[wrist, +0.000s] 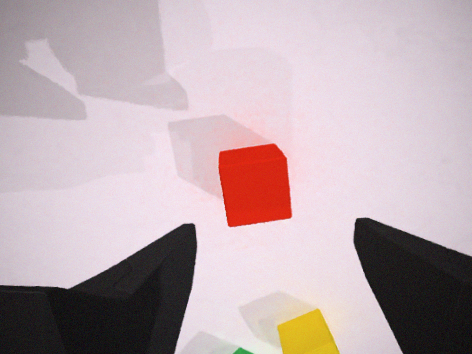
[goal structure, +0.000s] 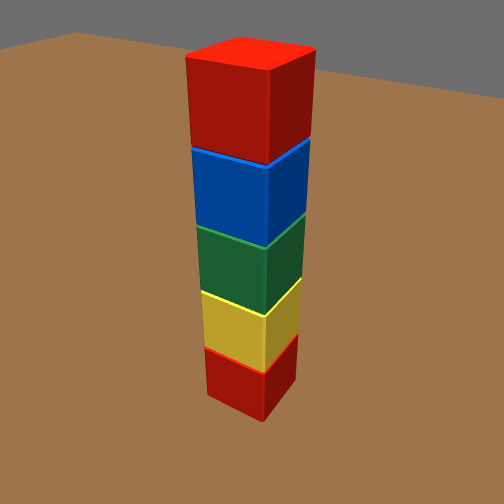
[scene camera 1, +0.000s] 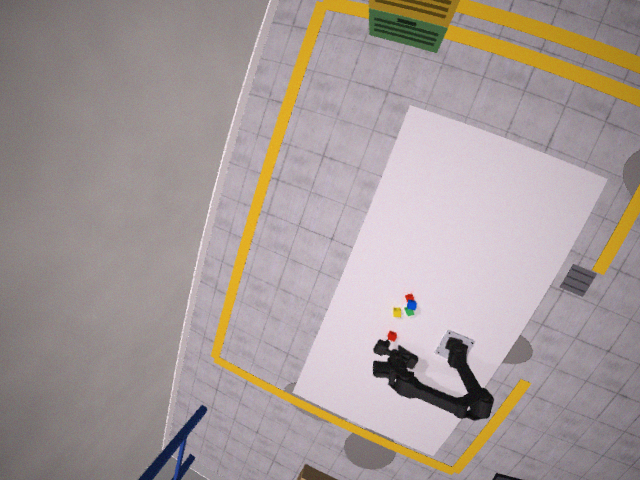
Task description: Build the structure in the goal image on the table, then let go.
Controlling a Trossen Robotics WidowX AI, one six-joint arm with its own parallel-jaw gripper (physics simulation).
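Pixels of known places: gripper, fingertip midpoint: (wrist: 275, 232) (scene camera 1: 392, 342); arm's base, origin of the base link: (scene camera 1: 454, 344).
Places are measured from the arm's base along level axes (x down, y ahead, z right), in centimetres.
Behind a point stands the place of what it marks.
My gripper (scene camera 1: 381, 357) (wrist: 275, 232) @(x -6.5, y 29.5, z -3.7 cm) is open and empty, above the table. A red cube (scene camera 1: 391, 335) @(x -2.3, y 30.0, z -2.5 cm) (wrist: 256, 187) @(x -2.3, y 29.3, z -4.0 cm) sits on the table; in the wrist view it shows past the fingertips, apart from both fingers. A yellow cube (scene camera 1: 397, 312) @(x -2.3, y 30.5, z 9.8 cm) (wrist: 307, 332) @(x -0.8, y 30.3, z 7.5 cm) sits farther up the table in the scene view, partly cut off in the wrist view. Right of it in the scene view are a green cube (scene camera 1: 409, 312) @(x -2.4, y 25.3, z 11.4 cm) (wrist: 242, 352) @(x 0.5, y 25.5, z 9.2 cm), a blue cube (scene camera 1: 412, 304) @(x -5.6, y 26.1, z 16.8 cm) and a second red cube (scene camera 1: 409, 297) @(x -2.2, y 27.3, z 18.4 cm), close together. The blue one partly covers its neighbours; whether it rests on them is too small to tell.
The white table (scene camera 1: 465, 206) @(x 0.9, y 14.1, z 63.4 cm) stretches far past the cubes. The arm's base plate (scene camera 1: 442, 347) @(x 0.1, y 4.5, z -3.2 cm) is right of the cubes in the scene view, and the arm bends around near the table's lower right edge. A green and yellow crate stack (scene camera 1: 405, 33) stands on the floor beyond.
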